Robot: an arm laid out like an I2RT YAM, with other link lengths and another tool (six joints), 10 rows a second.
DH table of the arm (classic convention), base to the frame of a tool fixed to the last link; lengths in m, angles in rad. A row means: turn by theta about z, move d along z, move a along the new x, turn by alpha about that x. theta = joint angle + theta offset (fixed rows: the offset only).
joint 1: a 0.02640; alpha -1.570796; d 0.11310; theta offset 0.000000
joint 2: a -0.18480; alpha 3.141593; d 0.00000; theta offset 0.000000
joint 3: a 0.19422; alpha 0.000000; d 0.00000; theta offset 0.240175
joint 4: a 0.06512; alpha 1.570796; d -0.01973; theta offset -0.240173
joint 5: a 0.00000; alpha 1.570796; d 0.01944; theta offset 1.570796
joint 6: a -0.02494; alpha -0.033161; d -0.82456; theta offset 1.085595
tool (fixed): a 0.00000; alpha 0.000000; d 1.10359; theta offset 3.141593
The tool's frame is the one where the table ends.
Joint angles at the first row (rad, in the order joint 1, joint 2, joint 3, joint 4, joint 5, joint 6):
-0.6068 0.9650 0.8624 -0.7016 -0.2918 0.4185
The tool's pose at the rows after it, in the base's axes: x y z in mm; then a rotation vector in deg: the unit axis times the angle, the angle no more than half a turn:
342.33 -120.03 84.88 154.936 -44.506 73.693
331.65 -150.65 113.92 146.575 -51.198 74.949
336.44 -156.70 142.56 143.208 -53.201 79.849
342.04 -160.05 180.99 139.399 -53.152 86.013
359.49 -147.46 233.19 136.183 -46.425 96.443
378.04 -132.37 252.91 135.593 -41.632 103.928
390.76 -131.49 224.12 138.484 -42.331 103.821
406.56 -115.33 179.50 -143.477 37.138 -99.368
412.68 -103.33 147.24 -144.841 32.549 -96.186
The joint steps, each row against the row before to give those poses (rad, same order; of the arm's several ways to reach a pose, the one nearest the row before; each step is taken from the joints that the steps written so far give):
-0.0388 -0.0891 0.0209 -0.0423 0.0933 0.0836
-0.0006 -0.0392 0.0704 -0.0444 0.1067 0.0693
0.0005 -0.0089 0.0542 -0.0003 0.0033 0.0428
0.0000 -0.0060 0.0770 -0.0011 -0.0055 0.0267
0.0127 -0.0034 0.0642 0.0626 -0.0569 -0.0093
0.0215 0.0011 -0.0400 0.1186 -0.0567 0.0119
0.0007 0.0211 -0.1199 0.1146 -0.0311 0.0153
0.0004 0.0768 -0.0996 0.1012 -0.0802 -0.0484
0.0024 0.0392 -0.0970 0.0961 -0.0447 -0.0434

